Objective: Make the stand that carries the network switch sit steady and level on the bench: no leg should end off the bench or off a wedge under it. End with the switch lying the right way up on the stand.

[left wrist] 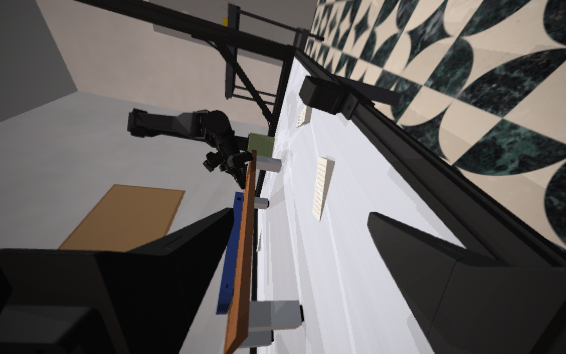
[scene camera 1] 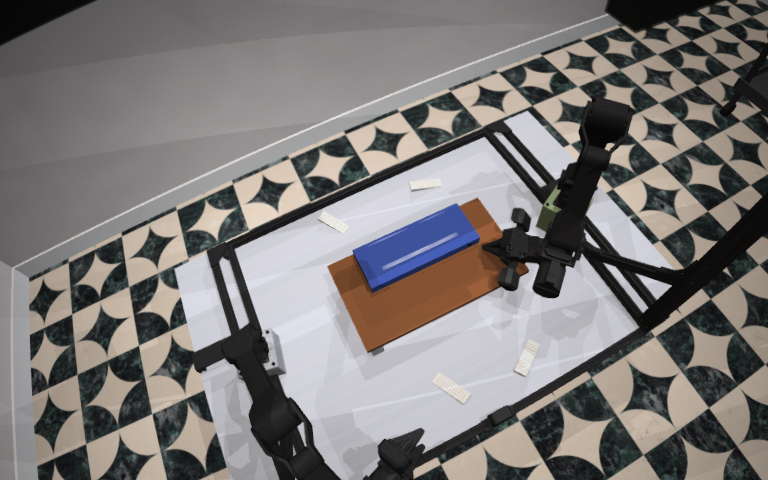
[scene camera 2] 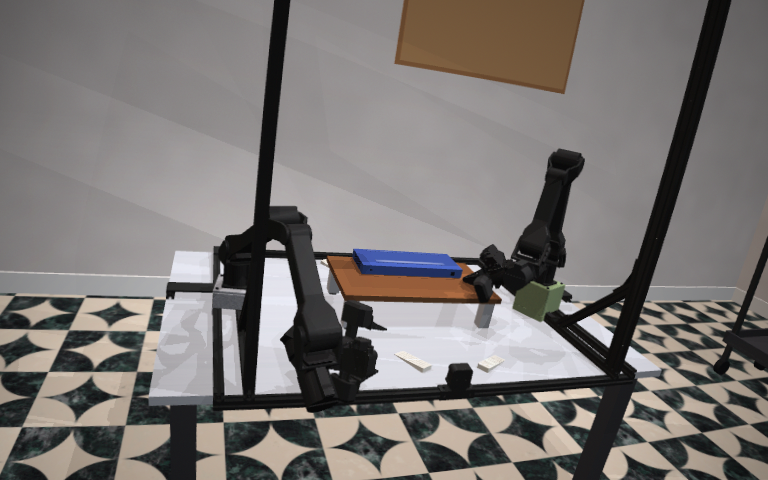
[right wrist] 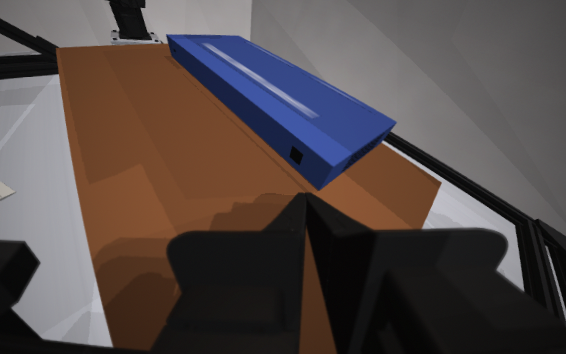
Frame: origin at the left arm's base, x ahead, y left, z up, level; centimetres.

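Seen in the pictures: left gripper, between the fingertips: (left wrist: 300,216) (scene camera 1: 423,437) (scene camera 2: 381,349); right gripper, between the fingertips: (left wrist: 243,189) (scene camera 1: 482,247) (scene camera 2: 463,279) (right wrist: 304,199); left arm's base, origin of its link: (scene camera 1: 254,352) (scene camera 2: 236,283) (right wrist: 135,36); right arm's base, origin of its link: (left wrist: 248,144) (scene camera 2: 542,281).
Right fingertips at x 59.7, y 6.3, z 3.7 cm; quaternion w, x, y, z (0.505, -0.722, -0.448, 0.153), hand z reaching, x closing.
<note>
Offsets run from my right fingertips to a thing's top centre. "*": to the spot under its first point. Level surfaces: height alone.
The brown stand (scene camera 1: 430,305) (scene camera 2: 413,288) (right wrist: 130,115) has grey legs, one near leg @(dx -31.7, dy -12.5, dz -1.7 cm) (left wrist: 277,314) with a black foot. I cannot tell whether every foot touches the bench or the board is level. The blue switch @(dx -15.1, dy +5.0, dz +3.1 cm) (scene camera 1: 416,246) (scene camera 2: 406,263) (left wrist: 230,265) (right wrist: 300,95) lies flat on its far half. Pale ribbed wedges @(dx -4.1, dy +30.1, dz -9.1 cm) (scene camera 1: 424,184) @(dx -33.0, dy +26.8, dz -9.1 cm) (scene camera 1: 333,221) @(dx +1.3, dy -26.4, dz -9.1 cm) (scene camera 1: 526,357) @(dx -18.1, dy -27.1, dz -9.1 cm) (scene camera 1: 451,388) lie loose around it. My left gripper (scene camera 1: 421,440) (left wrist: 300,216) is open and empty, near the front edge. My right gripper (scene camera 1: 484,247) (scene camera 2: 465,279) (right wrist: 304,199) is shut and empty over the board's right end, beside the switch.
The bench @(dz -10.3 cm) (scene camera 1: 305,316) is bordered by a black frame rail (scene camera 1: 351,188) (scene camera 2: 407,392). A small black camera block @(* dx -10.6, dy -37.4, dz -4.9 cm) (scene camera 1: 501,416) (scene camera 2: 459,376) sits on the front rail. A green block (scene camera 1: 548,212) (scene camera 2: 538,301) is by the right arm's base. Upright black posts (scene camera 2: 269,141) (scene camera 2: 662,186) rise at both sides.
</note>
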